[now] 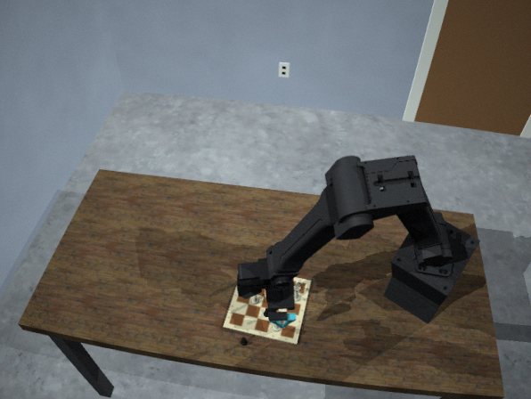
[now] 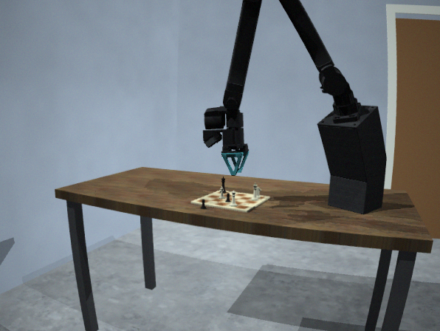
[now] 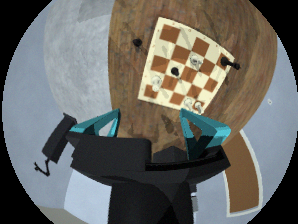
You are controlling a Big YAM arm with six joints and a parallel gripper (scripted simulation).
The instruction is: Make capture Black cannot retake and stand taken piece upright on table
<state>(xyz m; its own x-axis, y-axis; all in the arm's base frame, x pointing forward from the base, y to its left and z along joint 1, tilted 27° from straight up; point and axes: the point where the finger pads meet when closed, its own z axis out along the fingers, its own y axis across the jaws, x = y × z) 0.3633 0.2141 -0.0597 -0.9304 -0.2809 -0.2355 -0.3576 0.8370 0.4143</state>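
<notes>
Right now the chessboard is 60 mm ahead of my hand, 70 mm to the right of it and 120 mm below it. The rest, counted from my hand: tall black piece (150 mm ahead, 140 mm to the right, 90 mm below); tall white piece (10 mm behind, 120 mm to the right, 90 mm below).
</notes>
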